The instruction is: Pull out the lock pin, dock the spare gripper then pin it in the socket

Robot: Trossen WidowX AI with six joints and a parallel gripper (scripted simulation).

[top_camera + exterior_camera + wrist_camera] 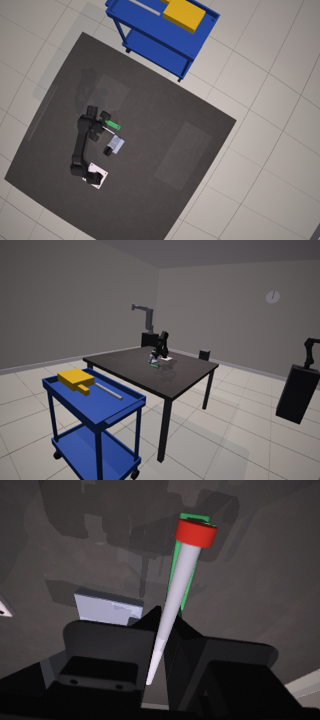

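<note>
My gripper tip is now 5 cm past the grey mount, 10 cm to the left of it and 3 cm above it. From my gripper tip the other things lie so: green flat bracket 3 cm ahead, 1 cm to the left, 6 cm below; spare gripper 8 cm behind, 10 cm to the right, 3 cm above.
</note>
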